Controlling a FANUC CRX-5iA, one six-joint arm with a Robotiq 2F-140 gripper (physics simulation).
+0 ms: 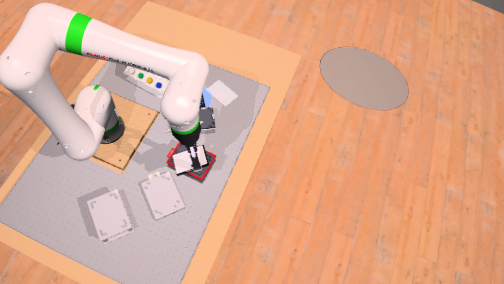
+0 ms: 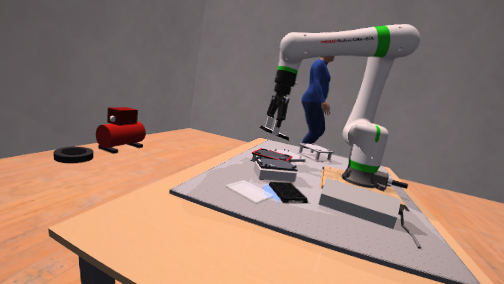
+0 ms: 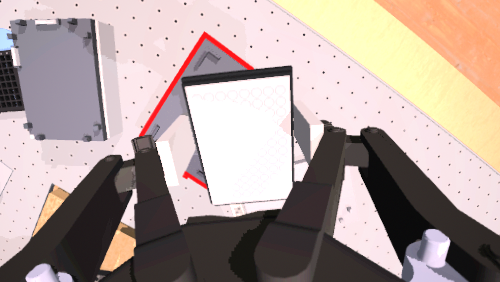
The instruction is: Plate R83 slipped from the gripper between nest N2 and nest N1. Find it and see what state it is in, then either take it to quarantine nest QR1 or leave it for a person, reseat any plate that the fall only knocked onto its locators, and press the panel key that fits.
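Frame: origin at the arm's base, x left, y up, z ahead, level; millimetres.
Where they show: gripper, fingertip midpoint: [image 2: 270,132] [image 3: 243,123]; arm's base at its link origin: [image 1: 107,128] [image 2: 359,181].
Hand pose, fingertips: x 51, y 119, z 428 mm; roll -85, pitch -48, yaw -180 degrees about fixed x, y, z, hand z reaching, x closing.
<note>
Things, the pixels of their top centre, and the offset from my fingertips. "pt": a spot on its surface instead.
- white-topped plate with a black edge, top centre: [image 3: 245,153] [image 1: 189,157] [image 2: 275,128] dz -13, dx -15, dy +24 mm
- red-edged nest at its top centre: [image 3: 207,119] [image 1: 191,158] [image 2: 273,153] dz -40, dx +25, dy -88 mm
- black gridded plate at its top centre: [image 2: 287,189] dz -224, dx +299, dy -119 mm
- blue spill at its top centre: [image 2: 278,194] [image 1: 201,94] dz -206, dx +329, dy -132 mm
- clear lid at its top centre: [image 2: 249,190] [image 1: 222,92] dz -131, dx +391, dy -126 mm
- dark-topped nest at a spot on its surface: [image 3: 60,80] pt dz -120, dx +187, dy -79 mm
- key panel at its top centre: [image 2: 362,186] [image 1: 147,72] dz -438, dx +247, dy -50 mm
My gripper [image 1: 191,159] [image 2: 274,129] [image 3: 243,123] is shut on a white-topped plate with a black edge [image 1: 182,162] [image 3: 235,165]. It holds the plate above the red-edged nest [image 1: 209,168] [image 2: 272,154] [image 3: 175,100], turned at an angle to it. A black gridded plate [image 2: 287,192] [image 3: 9,82] lies on the mat at a blue spill [image 1: 207,96] [image 2: 271,192] [image 3: 4,37]. A clear lid [image 1: 221,92] [image 2: 248,191] lies apart from it. The dark-topped nest [image 1: 206,120] [image 2: 277,173] [image 3: 60,80] has no plate on it. I cannot read which plate is R83.
Two light grey nests [image 1: 162,195] [image 1: 110,215] stand beyond the red-edged one. The key panel [image 1: 148,84] [image 2: 360,202] stands near the robot base. A person in blue [image 2: 315,90] stands behind the table. A red compressor [image 2: 120,132] and a tyre [image 2: 73,156] are on the floor.
</note>
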